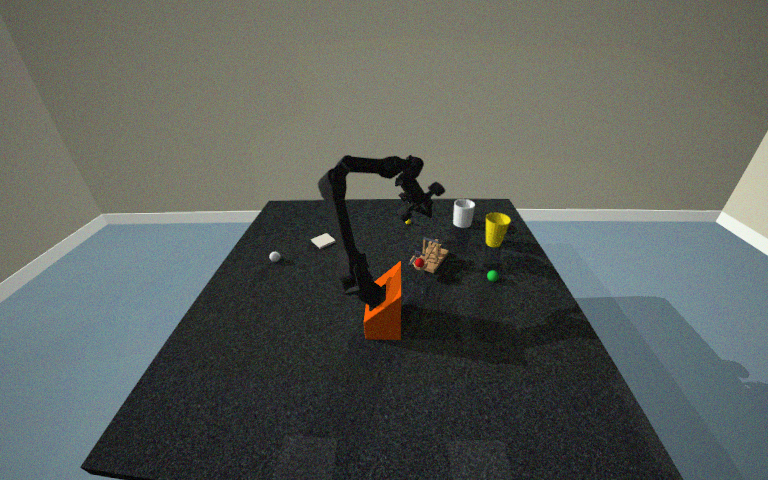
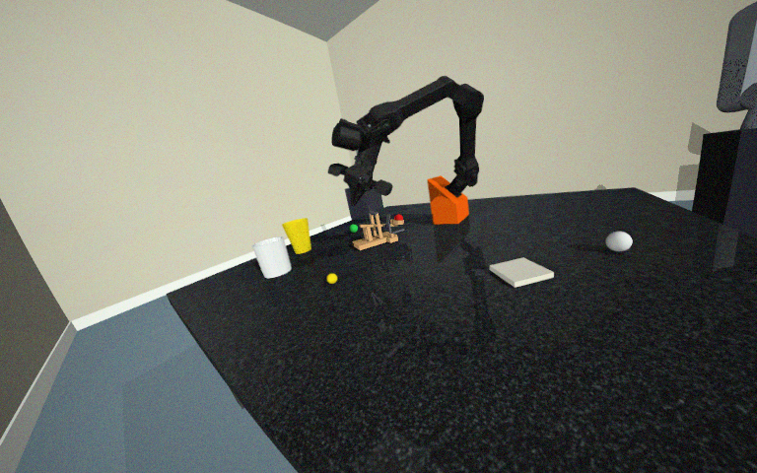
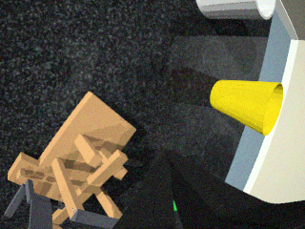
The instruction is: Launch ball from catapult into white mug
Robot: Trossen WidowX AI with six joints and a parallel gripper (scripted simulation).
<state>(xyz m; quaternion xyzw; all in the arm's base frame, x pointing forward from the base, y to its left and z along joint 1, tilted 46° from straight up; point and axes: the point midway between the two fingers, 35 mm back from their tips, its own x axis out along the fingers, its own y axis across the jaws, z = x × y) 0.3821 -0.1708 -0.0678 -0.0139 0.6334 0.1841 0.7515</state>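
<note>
The red ball lies 16 cm behind my gripper tip, 5 cm to the left of it and 9 cm below it. Also, from my gripper tip: yellow ball (20 cm ahead, 7 cm to the left, 14 cm below); then white mug (21 cm ahead, 18 cm to the right, 12 cm below); then wooden catapult (10 cm behind, 3 cm to the left, 10 cm below).
</note>
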